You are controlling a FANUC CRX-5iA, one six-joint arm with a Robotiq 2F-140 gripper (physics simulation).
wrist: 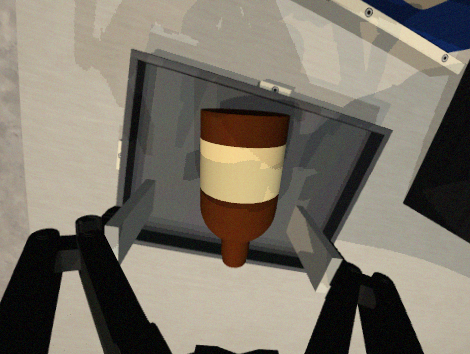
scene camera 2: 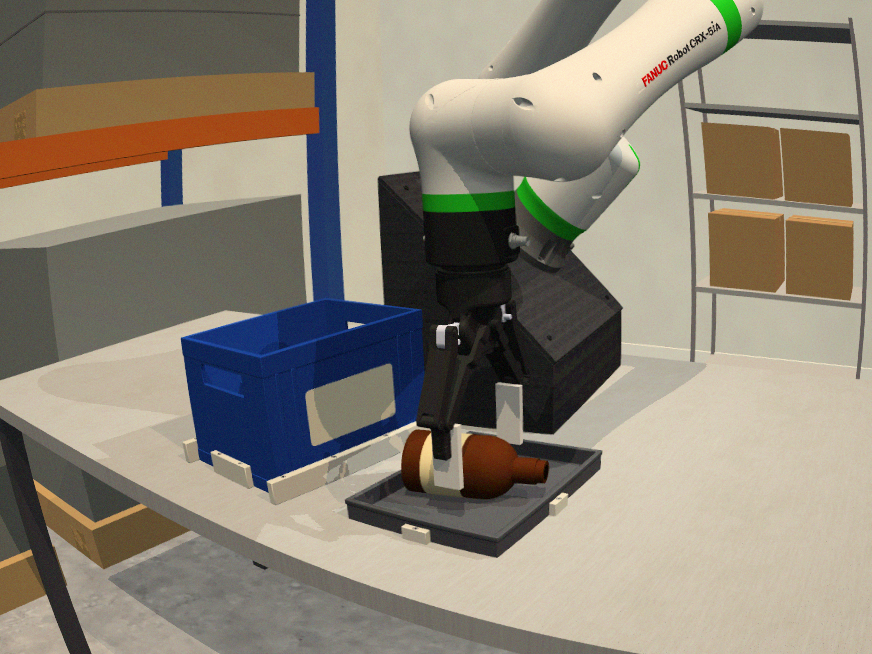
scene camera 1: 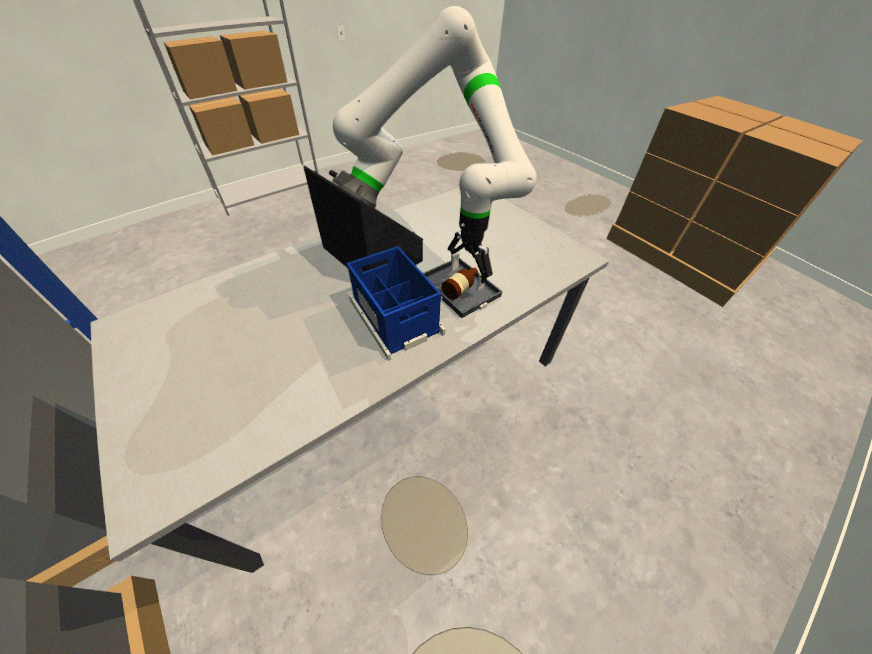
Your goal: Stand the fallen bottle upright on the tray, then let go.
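Pixels of known places: gripper, between the fingertips: (wrist: pixel 225 207) (scene camera 2: pixel 481 463) (scene camera 1: pixel 467 278); arm's base, origin of its link: (scene camera 1: pixel 357 197).
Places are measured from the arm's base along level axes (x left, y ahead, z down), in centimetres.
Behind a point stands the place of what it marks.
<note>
The brown bottle with a cream label (scene camera 1: pixel 459 283) @(y 47.6, x 6.6, z 16.2 cm) (scene camera 2: pixel 489 468) @(y 48.0, x 14.0, z 17.8 cm) (wrist: pixel 239 175) @(y 45.8, x 8.0, z 15.5 cm) lies on its side on the dark grey tray (scene camera 1: pixel 490 294) @(y 54.7, x 16.5, z 22.9 cm) (scene camera 2: pixel 457 520) @(y 51.9, x 11.9, z 22.9 cm) (wrist: pixel 165 125) @(y 53.0, x 6.2, z 22.9 cm). In the scene camera 2 view its neck points right; in the wrist view its neck points down, over the tray's lower rim. My gripper (scene camera 1: pixel 469 271) @(y 46.3, x 12.3, z 18.1 cm) (scene camera 2: pixel 478 454) @(y 46.3, x 12.3, z 18.1 cm) (wrist: pixel 225 207) @(y 46.3, x 12.3, z 18.1 cm) points down and is open wide, with nothing held. Its two pale finger pads stand apart on either side of the bottle. In the scene camera 2 view the near pad hides part of the label. Contact cannot be told.
A blue divided crate (scene camera 1: pixel 414 323) @(y 52.4, x -18.9, z 13.9 cm) (scene camera 2: pixel 232 422) @(y 52.7, x -17.8, z 15.3 cm) (wrist: pixel 430 25) @(y 32.2, x -4.8, z 18.9 cm) stands close beside the tray, with pale locating strips around it. A black sloped block (scene camera 1: pixel 338 225) @(y 5.3, x -12.6, z 4.2 cm) (scene camera 2: pixel 584 337) @(y 10.1, x 12.9, z 12.8 cm) stands behind, near the arm's base. The table's front edge runs near the tray.
</note>
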